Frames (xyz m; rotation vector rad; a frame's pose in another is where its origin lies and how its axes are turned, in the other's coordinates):
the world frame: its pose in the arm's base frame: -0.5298 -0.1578 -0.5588 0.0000 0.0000 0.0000
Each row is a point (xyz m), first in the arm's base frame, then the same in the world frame.
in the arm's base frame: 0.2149 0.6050 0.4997
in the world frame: 0.7447 0.7628 1.0585
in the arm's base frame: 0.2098 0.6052 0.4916
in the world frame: 0.7396 0.7630 1.0504
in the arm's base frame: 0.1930 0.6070 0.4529
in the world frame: 0.7228 0.7648 1.0117
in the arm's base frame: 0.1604 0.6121 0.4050
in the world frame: 0.6902 0.7699 0.9638
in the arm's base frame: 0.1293 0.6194 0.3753
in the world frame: 0.6591 0.7772 0.9341
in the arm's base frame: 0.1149 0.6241 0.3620
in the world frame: 0.6447 0.7819 0.9208
